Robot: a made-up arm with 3 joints. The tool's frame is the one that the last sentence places.
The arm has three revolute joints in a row. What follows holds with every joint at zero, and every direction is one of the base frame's. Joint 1 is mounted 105.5 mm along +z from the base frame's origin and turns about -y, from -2.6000 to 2.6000 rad. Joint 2 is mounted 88.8 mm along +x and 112.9 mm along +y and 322.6 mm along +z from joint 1 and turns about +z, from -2.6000 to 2.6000 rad. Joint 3 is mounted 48.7 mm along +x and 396.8 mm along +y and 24.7 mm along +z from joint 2 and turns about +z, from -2.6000 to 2.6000 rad. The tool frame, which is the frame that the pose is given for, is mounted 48.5 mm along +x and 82.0 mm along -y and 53.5 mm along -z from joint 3; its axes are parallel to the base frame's.
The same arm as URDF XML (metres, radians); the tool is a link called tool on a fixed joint. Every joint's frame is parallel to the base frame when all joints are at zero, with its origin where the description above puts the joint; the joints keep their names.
<robot name="arm">
<joint name="tool_joint" type="fixed"><parent link="link3"/><child link="tool"/><origin xyz="0.0485 -0.082 -0.0535"/></joint>
<joint name="joint 3" type="revolute"><parent link="link2"/><child link="link3"/><origin xyz="0.0487 0.3968 0.0247"/><axis xyz="0 0 1"/><limit lower="-2.6" upper="2.6"/></joint>
<joint name="joint 2" type="revolute"><parent link="link1"/><child link="link2"/><origin xyz="0.0888 0.1129 0.3226"/><axis xyz="0 0 1"/><limit lower="-2.6" upper="2.6"/></joint>
<joint name="joint 1" type="revolute"><parent link="base"/><child link="link1"/><origin xyz="0 0 0.1055"/><axis xyz="0 -1 0"/><limit lower="-2.6" upper="2.6"/></joint>
<link name="base"/>
<link name="link1"/>
<link name="link2"/>
<link name="link3"/>
<link name="tool"/>
</robot>

